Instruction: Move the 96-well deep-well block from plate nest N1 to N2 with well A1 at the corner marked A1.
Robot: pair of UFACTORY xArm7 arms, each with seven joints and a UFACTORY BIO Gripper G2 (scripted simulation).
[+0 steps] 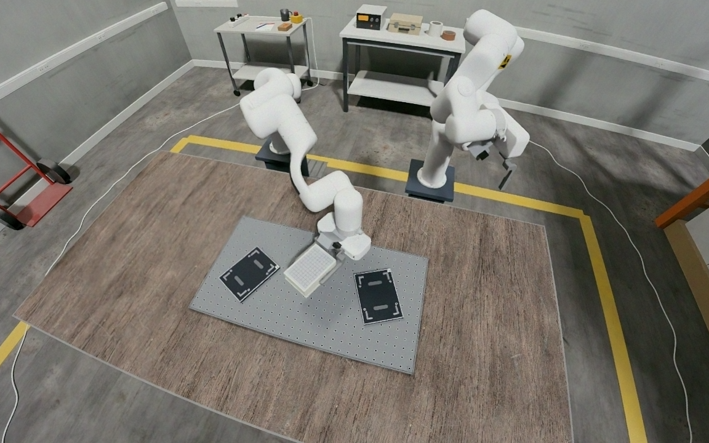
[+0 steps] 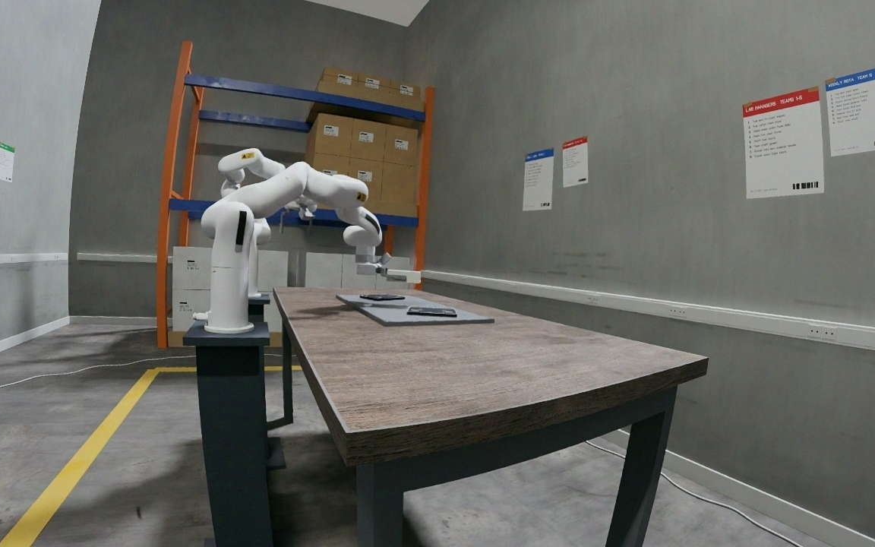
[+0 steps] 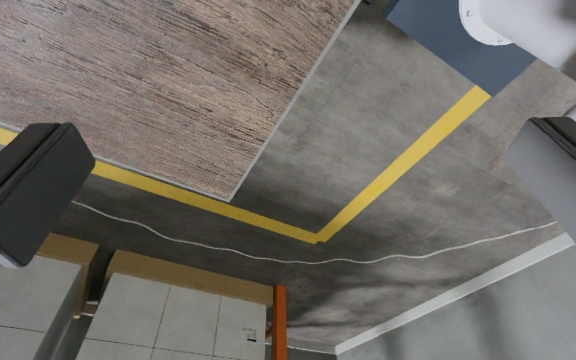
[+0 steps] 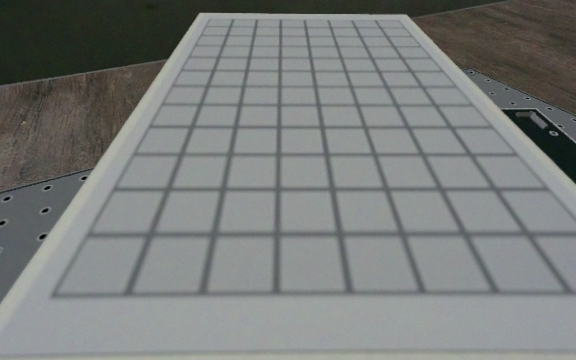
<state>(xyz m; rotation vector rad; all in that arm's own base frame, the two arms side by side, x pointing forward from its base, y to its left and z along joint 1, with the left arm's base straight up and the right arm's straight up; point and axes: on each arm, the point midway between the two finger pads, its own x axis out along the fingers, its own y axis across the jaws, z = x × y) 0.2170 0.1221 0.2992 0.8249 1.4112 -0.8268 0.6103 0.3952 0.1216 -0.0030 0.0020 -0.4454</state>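
Note:
The nest N2 is 40 mm ahead of my right hand, 220 mm to the right of it and 100 mm below it. Also, from my right hand: white deep-well block: 10 mm ahead; then white mark: 10 mm behind, 140 mm to the right, 100 mm below; then nest N1: 10 mm behind, 190 mm to the left, 100 mm below.

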